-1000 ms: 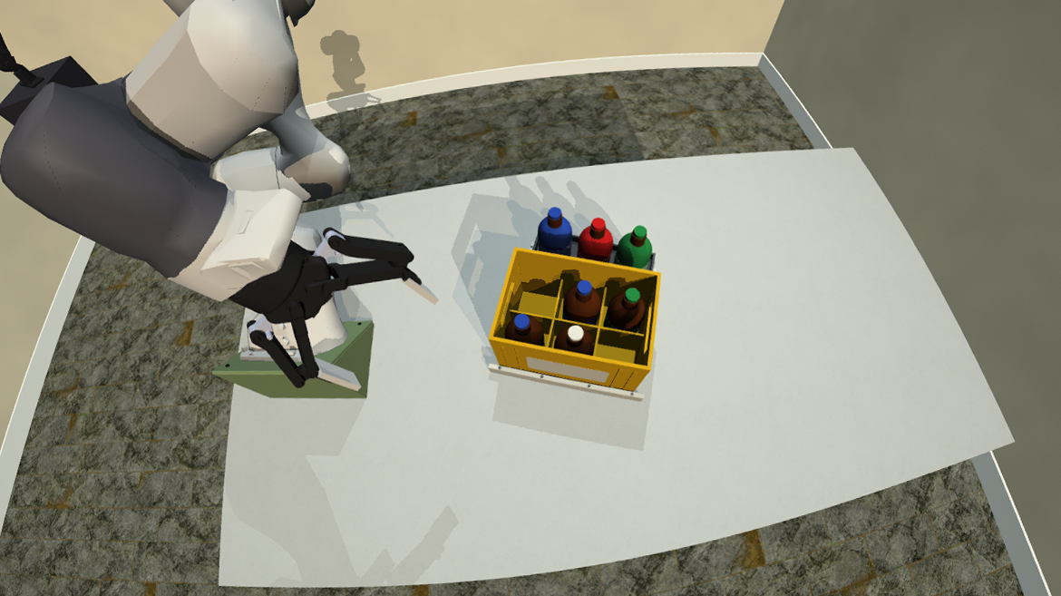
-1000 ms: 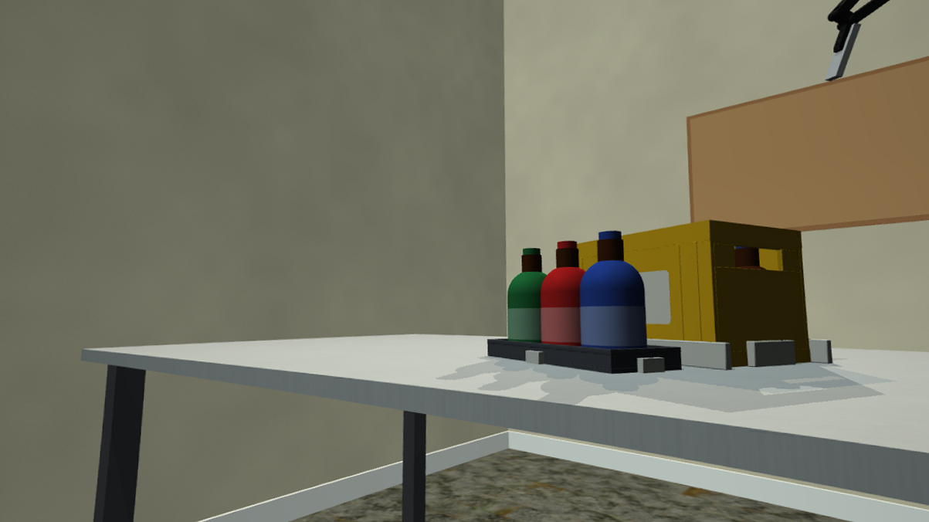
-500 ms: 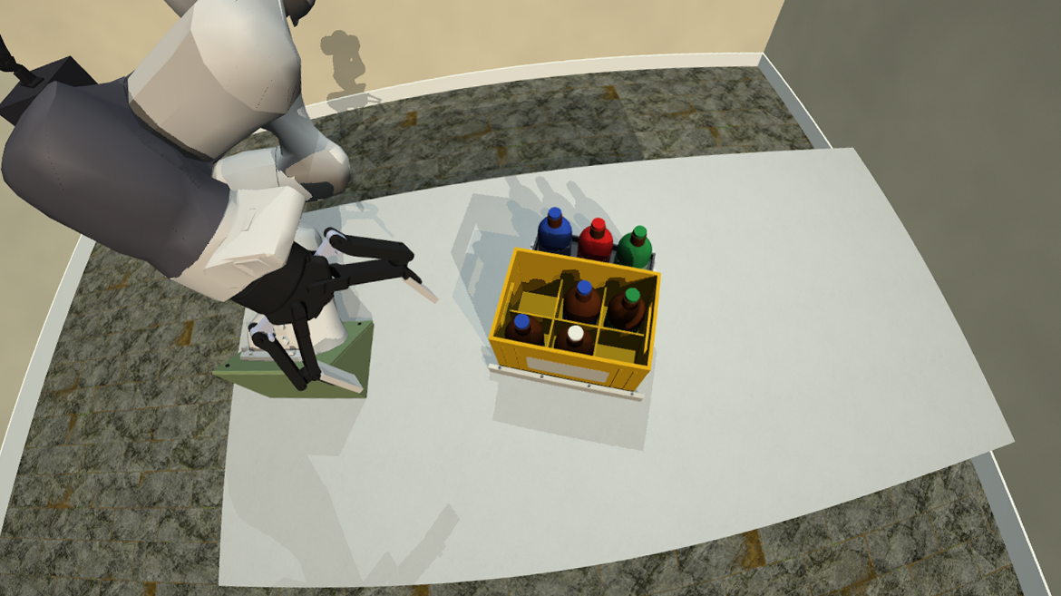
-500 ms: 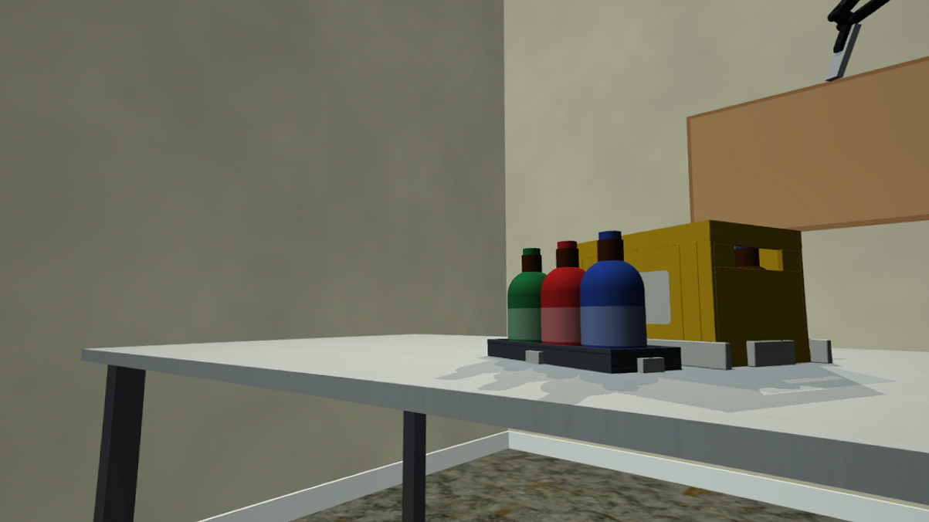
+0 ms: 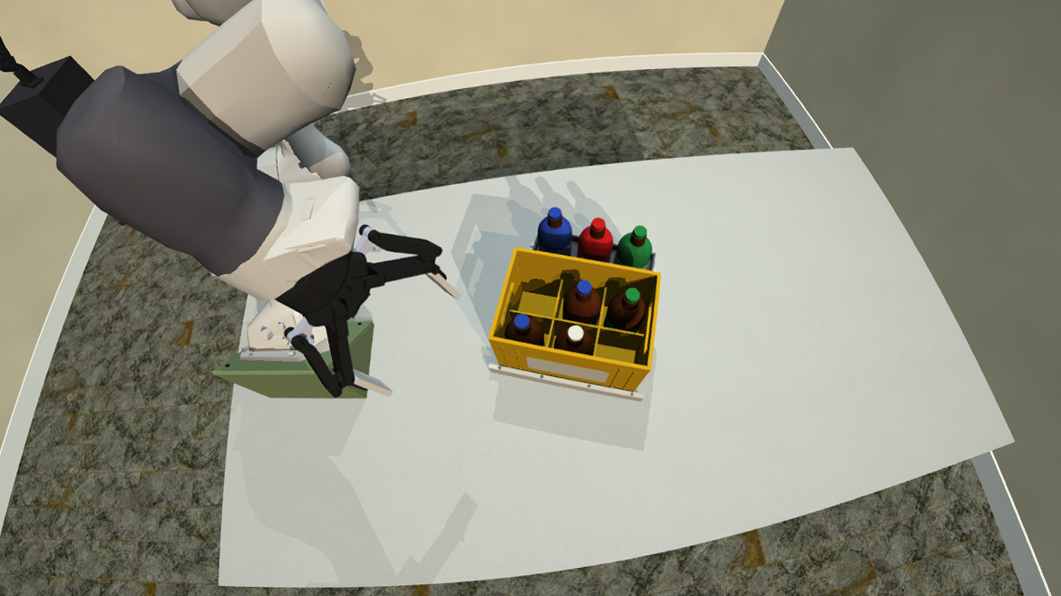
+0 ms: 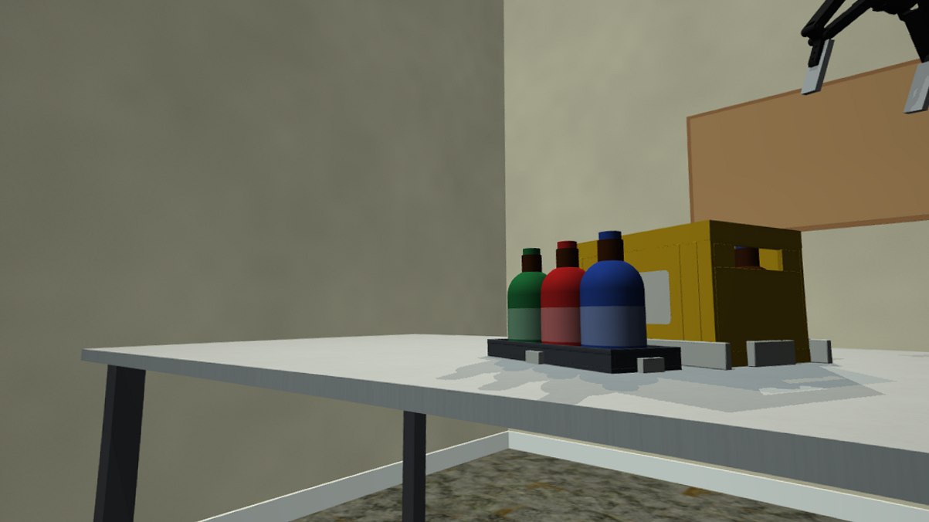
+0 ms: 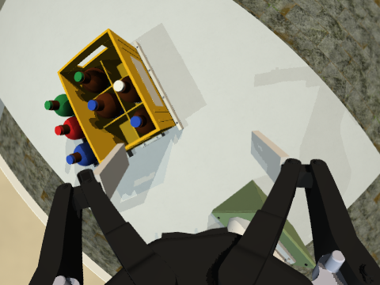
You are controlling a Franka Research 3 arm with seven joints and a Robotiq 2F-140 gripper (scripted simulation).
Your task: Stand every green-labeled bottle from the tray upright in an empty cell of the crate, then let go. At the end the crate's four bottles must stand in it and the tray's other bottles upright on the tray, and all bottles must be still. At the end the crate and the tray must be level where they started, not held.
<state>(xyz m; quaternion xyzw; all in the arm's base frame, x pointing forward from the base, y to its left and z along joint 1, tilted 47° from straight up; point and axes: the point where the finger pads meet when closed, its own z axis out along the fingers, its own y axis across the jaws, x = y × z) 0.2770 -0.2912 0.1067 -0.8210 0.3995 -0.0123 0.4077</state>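
Now: hand 38 cm short of the green-labeled bottle, 25 cm to the right of it and 28 cm above it. The rest, counted from my hand: blue-labeled bottle 22 cm ahead, 32 cm to the left, 28 cm below; then red bottle 30 cm ahead, 28 cm to the left, 28 cm below; then dark tray 30 cm ahead, 28 cm to the left, 35 cm below.
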